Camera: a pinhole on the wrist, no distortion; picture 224 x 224 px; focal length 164.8 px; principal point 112.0 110.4 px. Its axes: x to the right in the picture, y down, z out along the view. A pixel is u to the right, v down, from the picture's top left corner.
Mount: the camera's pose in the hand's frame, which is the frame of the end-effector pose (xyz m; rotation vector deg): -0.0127 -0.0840 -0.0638 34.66 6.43 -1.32
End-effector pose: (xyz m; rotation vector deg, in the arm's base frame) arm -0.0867 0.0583 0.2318 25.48 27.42 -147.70
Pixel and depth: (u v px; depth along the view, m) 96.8 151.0 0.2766
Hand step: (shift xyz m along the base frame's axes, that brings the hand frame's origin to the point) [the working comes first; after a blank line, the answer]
In the camera's frame: -0.0255 0.0681 0.2766

-0.1333 0.0731 0.2298
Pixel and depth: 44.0 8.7 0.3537
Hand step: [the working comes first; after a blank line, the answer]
In the camera's frame: -0.1459 -0.2183 0.3537

-0.1500 0.3897 0.2741
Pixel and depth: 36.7 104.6 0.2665
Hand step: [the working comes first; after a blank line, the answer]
In the camera's frame: -0.1218 -0.0094 0.2665

-0.0700 0.1783 0.2472
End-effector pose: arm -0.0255 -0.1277 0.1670 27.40 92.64 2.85
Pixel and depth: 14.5 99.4 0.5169
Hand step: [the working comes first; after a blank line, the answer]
In the camera's frame: -0.3058 -0.0345 0.5169

0.2534 -0.5549 0.0811
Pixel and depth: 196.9 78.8 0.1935
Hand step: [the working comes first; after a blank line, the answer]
In the camera's frame: 0.0997 -0.0371 0.1935

-0.0043 -0.1843 -0.1746
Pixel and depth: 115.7 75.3 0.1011
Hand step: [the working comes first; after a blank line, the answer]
In the camera's frame: 0.0023 -0.0215 0.1011

-0.0375 -0.1469 -0.0490
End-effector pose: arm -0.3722 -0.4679 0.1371 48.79 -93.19 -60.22
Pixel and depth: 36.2 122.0 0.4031
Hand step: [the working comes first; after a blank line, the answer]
In the camera's frame: -0.1854 0.0284 0.4031

-0.2350 0.0998 -0.3683
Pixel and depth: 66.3 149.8 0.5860
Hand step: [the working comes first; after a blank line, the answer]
In the camera's frame: -0.1625 0.1401 0.5860

-0.4491 0.1028 -0.3928
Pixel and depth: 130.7 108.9 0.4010
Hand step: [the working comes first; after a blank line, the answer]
In the camera's frame: 0.0455 -0.0036 0.4010

-0.2520 -0.1231 -0.3020
